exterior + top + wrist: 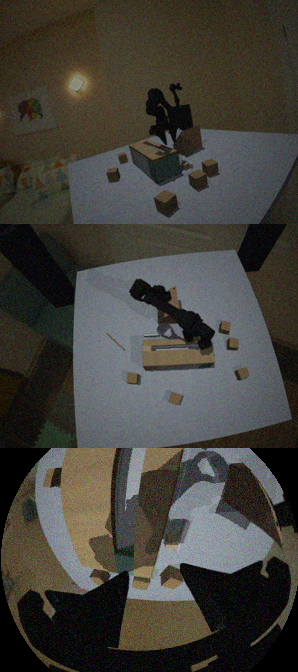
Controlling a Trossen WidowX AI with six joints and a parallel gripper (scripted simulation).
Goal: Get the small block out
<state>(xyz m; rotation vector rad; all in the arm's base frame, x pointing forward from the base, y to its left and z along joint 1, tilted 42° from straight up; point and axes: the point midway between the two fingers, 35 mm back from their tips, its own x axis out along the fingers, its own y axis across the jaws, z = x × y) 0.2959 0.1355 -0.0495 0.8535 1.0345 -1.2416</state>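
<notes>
The tan block lies 140 mm below my gripper tip, 50 mm behind it and 40 mm to the left of it. From my gripper tip the other things lie so: thin stick: 500 mm to the right, 150 mm below, 100 mm behind; tan box: 140 mm to the right, 90 mm below, 10 mm ahead.
</notes>
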